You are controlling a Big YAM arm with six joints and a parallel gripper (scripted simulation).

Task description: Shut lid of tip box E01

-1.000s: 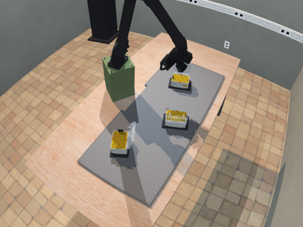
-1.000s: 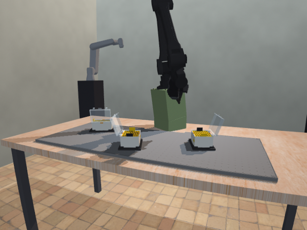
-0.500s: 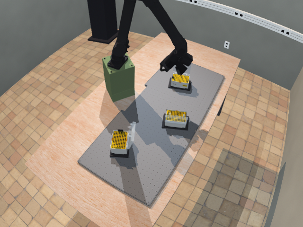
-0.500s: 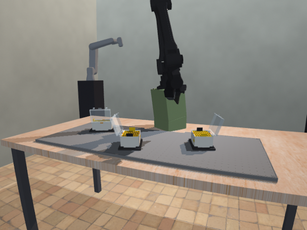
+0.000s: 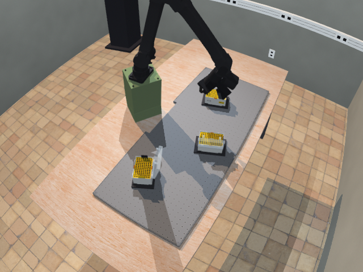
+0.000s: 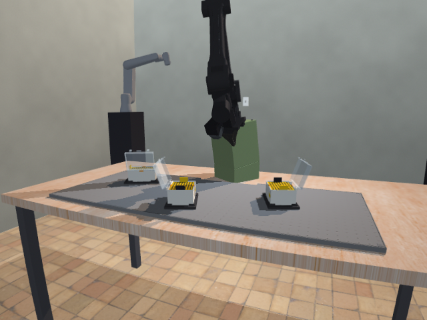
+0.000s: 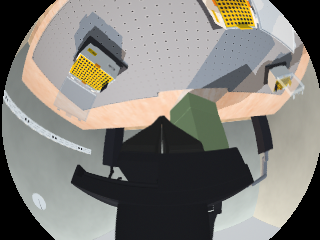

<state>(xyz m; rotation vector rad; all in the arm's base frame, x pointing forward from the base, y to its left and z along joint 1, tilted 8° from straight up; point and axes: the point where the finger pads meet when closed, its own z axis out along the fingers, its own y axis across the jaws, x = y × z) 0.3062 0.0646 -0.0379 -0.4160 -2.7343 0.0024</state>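
My gripper is now 13 cm short of the tip box, 17 cm to the left of it and 13 cm above it. From my hand the other things lie so: lid: 2 cm ahead, 24 cm to the left, 9 cm below.
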